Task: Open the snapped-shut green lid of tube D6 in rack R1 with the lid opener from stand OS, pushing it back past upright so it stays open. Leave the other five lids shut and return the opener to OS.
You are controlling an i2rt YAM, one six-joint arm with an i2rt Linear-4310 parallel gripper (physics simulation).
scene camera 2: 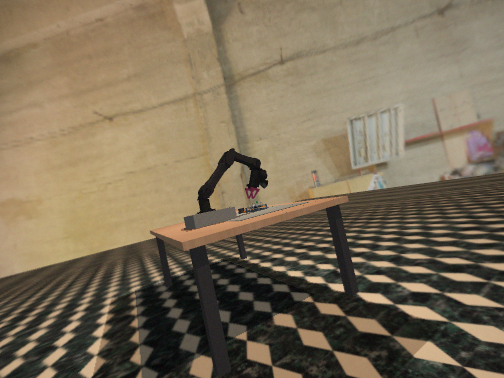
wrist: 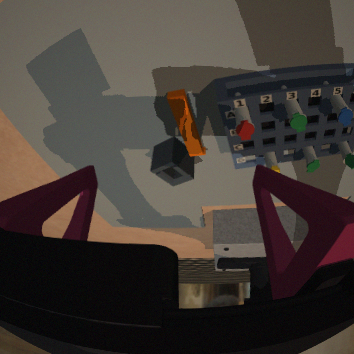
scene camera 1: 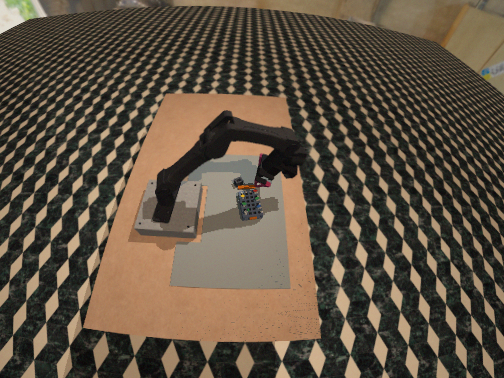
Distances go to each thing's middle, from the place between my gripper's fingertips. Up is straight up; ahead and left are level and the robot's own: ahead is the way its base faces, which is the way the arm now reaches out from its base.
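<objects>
With the orange lid opener (wrist: 177, 99) as reference, my hand is 4 cm past it and 8 cm above it. There is also the small dark block (wrist: 170, 161), which, measured from my hand, is 8 cm behind, 1 cm to the left and 7 cm below.
</objects>
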